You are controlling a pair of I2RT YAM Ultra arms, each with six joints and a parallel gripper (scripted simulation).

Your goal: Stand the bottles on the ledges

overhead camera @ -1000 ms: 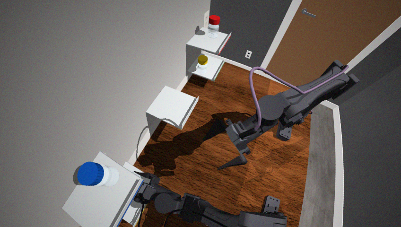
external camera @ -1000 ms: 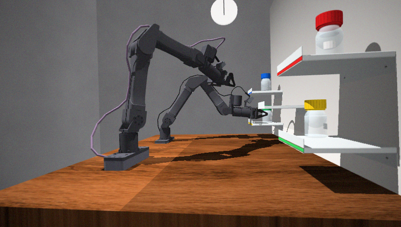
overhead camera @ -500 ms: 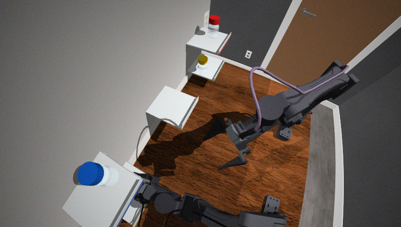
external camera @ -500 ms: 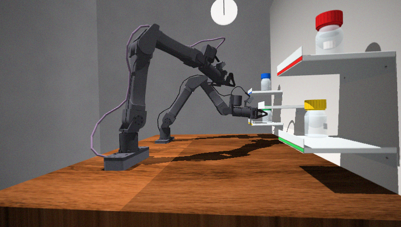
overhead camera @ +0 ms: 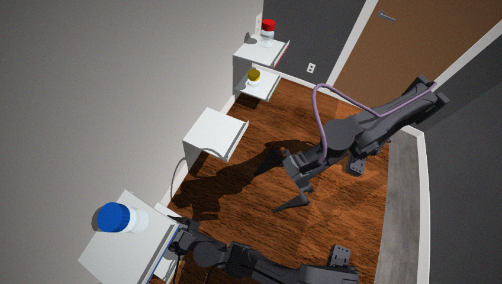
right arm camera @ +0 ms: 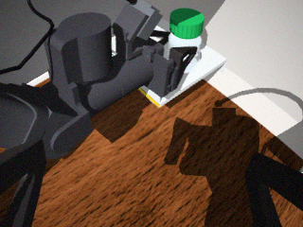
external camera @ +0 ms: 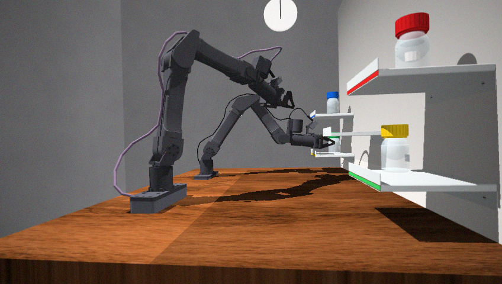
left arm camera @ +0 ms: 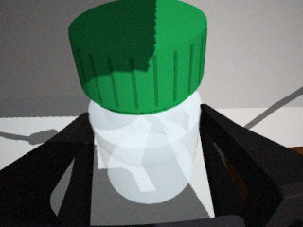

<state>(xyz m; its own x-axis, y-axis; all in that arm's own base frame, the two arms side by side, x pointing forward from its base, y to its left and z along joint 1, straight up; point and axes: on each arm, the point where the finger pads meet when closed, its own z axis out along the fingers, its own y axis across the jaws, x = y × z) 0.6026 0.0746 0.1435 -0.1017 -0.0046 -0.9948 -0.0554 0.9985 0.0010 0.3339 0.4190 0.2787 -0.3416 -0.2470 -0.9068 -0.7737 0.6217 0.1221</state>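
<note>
Now: the blue-capped bottle 190 mm above my left hand and 10 mm ahead of it. The rest, counted from my left hand: green-capped bottle 10 mm below, 10 mm ahead; yellow-capped bottle 670 mm to the right, 20 mm behind, 10 mm below; wall 350 mm to the right, 300 mm above, 90 mm ahead.
</note>
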